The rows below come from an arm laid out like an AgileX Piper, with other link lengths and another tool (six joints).
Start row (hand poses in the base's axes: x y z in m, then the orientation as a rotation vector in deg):
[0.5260 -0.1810 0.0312 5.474 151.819 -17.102]
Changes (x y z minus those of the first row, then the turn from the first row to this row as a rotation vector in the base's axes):
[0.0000 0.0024 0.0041 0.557 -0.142 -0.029]
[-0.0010 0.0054 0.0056 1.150 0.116 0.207]
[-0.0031 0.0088 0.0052 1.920 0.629 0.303]
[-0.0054 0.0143 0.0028 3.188 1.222 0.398]
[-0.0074 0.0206 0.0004 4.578 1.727 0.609]
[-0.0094 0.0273 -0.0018 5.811 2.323 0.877]
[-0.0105 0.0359 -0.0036 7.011 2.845 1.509]
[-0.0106 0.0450 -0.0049 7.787 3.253 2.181]
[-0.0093 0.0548 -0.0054 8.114 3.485 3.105]
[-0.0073 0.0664 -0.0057 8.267 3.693 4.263]
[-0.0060 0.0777 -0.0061 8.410 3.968 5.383]
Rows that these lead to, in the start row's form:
[0.5260 -0.1786 0.0353 5.710 151.774 -16.358]
[0.5250 -0.1756 0.0368 5.556 152.121 -15.526]
[0.5229 -0.1722 0.0364 5.612 152.748 -14.531]
[0.5206 -0.1667 0.0340 5.821 153.522 -12.876]
[0.5186 -0.1604 0.0316 5.926 154.204 -10.999]
[0.5166 -0.1537 0.0294 5.891 154.937 -9.312]
[0.5155 -0.1451 0.0276 5.365 155.562 -7.532]
[0.5154 -0.1360 0.0263 4.659 156.012 -6.293]
[0.5167 -0.1262 0.0258 3.490 156.220 -5.562]
[0.5187 -0.1146 0.0255 1.950 156.360 -4.984]
[0.5200 -0.1033 0.0251 0.447 156.555 -4.435]

